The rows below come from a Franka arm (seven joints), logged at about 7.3 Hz.
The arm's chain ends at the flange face. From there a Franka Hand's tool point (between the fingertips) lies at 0.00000 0.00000 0.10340 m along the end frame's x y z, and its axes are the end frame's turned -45 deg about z.
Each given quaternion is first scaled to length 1.
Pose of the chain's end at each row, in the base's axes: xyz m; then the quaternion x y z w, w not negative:
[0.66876, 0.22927, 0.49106, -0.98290, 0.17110, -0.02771, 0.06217]
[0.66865, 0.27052, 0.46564, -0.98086, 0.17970, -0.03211, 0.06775]
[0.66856, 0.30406, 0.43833, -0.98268, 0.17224, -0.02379, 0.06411]
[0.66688, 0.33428, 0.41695, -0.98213, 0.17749, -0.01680, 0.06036]
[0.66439, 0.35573, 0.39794, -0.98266, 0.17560, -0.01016, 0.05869]
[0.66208, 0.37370, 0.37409, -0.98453, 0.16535, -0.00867, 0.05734]
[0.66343, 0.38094, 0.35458, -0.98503, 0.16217, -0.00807, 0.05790]
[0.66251, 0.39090, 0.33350, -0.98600, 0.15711, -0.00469, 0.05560]
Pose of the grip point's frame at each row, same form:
[0.67659, 0.24093, 0.38862, -0.97356, -0.21806, -0.04939, 0.04683]
[0.67768, 0.28307, 0.36340, -0.97496, -0.20934, -0.05559, 0.05030]
[0.67568, 0.31624, 0.33590, -0.97379, -0.21693, -0.04651, 0.05013]
[0.67251, 0.34592, 0.31436, -0.97529, -0.21186, -0.03862, 0.04934]
[0.66859, 0.36729, 0.29527, -0.97506, -0.21381, -0.03185, 0.05033]
[0.66581, 0.38508, 0.27139, -0.97286, -0.22400, -0.02995, 0.04966]
[0.66702, 0.39246, 0.25189, -0.97211, -0.22713, -0.02961, 0.05040]
[0.66527, 0.40208, 0.23074, -0.97107, -0.23218, -0.02561, 0.04957]

